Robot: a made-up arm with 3 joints.
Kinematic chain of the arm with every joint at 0, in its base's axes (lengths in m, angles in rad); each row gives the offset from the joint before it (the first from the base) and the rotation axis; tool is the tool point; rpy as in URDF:
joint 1: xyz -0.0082 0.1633 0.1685 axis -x
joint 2: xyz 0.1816 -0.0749 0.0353 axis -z
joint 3: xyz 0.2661 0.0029 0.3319 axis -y
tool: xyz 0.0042 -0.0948 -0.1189 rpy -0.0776 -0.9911 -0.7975
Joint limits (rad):
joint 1: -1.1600..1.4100
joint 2: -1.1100..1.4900
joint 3: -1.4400..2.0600
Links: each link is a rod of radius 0.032 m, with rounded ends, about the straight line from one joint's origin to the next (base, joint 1, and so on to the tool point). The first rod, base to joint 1, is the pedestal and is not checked.
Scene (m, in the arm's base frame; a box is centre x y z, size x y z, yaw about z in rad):
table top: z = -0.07
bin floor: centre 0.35 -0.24 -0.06 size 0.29 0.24 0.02 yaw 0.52
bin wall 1: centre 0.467 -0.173 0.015 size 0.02 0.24 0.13 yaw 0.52
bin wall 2: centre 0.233 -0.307 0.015 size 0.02 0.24 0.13 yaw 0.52
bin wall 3: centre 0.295 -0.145 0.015 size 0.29 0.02 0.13 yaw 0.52
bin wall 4: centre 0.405 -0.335 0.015 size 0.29 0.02 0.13 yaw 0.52
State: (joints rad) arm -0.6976 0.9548 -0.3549
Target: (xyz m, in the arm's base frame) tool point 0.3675 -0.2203 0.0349
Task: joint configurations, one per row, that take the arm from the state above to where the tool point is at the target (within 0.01 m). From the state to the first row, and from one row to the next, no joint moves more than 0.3 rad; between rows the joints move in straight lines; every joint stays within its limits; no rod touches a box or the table.
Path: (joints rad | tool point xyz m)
1: -0.8516 0.7763 -0.0620 | 0.2966 -0.2374 0.0878
2: -1.0057 0.5978 0.2309 | 0.3675 -0.2203 0.0349

